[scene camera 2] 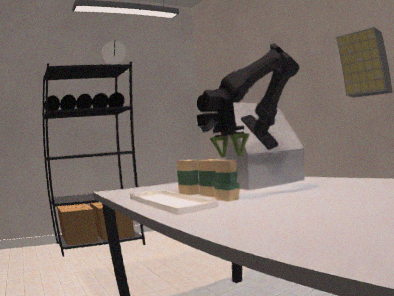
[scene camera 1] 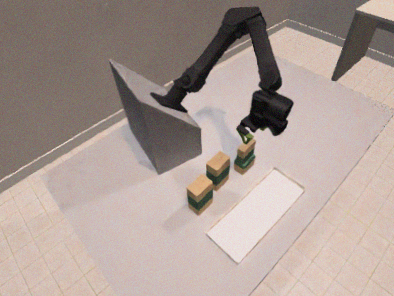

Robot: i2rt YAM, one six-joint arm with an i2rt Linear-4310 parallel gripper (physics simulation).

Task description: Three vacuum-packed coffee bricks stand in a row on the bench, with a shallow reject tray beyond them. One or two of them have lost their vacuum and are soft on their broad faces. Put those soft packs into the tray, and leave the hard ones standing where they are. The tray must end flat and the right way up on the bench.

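Places are measured from the arm's base along level axes (x left, y back, z up), in metres.
Where they show: gripper, fingertip midpoint: (scene camera 2: 231,156) (scene camera 1: 253,137); arm's base at its link origin: (scene camera 2: 259,132) (scene camera 1: 169,104).
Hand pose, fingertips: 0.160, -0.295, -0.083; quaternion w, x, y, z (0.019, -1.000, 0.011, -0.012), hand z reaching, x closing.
Note:
Things, the pixels of their top centre, and the offset from my fingertips, as dx, dy, dz. Level surfaces: height alone.
- near-left pack at its top centre: (scene camera 1: 199,184) (scene camera 2: 186,160) -0.288, -0.007, -0.013
- middle pack at its top centre: (scene camera 1: 218,160) (scene camera 2: 208,159) -0.169, +0.022, -0.013
- third pack at its top centre: (scene camera 2: 225,160) (scene camera 1: 246,144) -0.036, +0.000, -0.013
- shallow white tray at its top centre: (scene camera 2: 167,197) (scene camera 1: 259,208) -0.156, -0.175, -0.131
- bench at its surface level: dz -0.153
Three tan coffee packs with green bands stand upright in a row. The near-left pack (scene camera 1: 200,195) (scene camera 2: 188,178) and the middle pack (scene camera 1: 218,171) (scene camera 2: 206,178) have straight, even bands. The third pack (scene camera 1: 244,159) (scene camera 2: 226,181), at the right end of the row in both views, has an uneven band that juts out low down. My gripper (scene camera 1: 255,134) (scene camera 2: 231,154) is open and empty, with its green fingertips a little above the third pack; the far finger is mostly hidden in scene camera 1. The shallow white tray (scene camera 1: 257,215) (scene camera 2: 172,202) lies flat, right way up, beside the row.
The grey wedge-shaped arm mount (scene camera 1: 165,132) (scene camera 2: 275,167) stands behind the packs, on the side away from the tray. The bench (scene camera 1: 135,225) (scene camera 2: 300,220) has its edge beyond the tray. A black shelf rack (scene camera 2: 133,150) stands off the bench in the background.

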